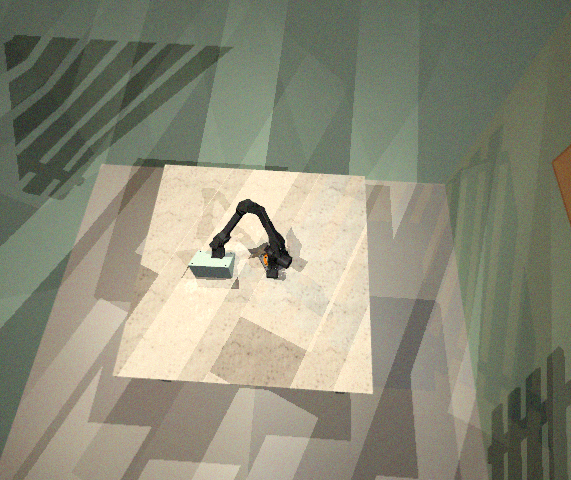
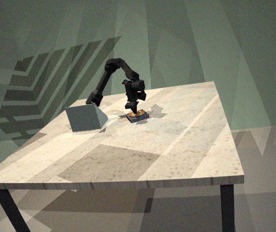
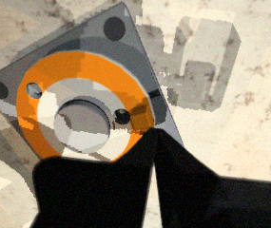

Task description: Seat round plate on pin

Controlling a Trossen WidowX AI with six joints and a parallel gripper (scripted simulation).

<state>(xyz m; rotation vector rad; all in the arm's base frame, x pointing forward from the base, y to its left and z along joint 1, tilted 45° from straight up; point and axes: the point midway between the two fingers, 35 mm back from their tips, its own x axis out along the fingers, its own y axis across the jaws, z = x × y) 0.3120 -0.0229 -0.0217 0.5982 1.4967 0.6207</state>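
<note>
My gripper tip is now 30 mm to the right of the round plate and 10 mm above it. Also, from my gripper tip: square grey base (50 mm to the left, 20 mm below, 10 mm behind).
</note>
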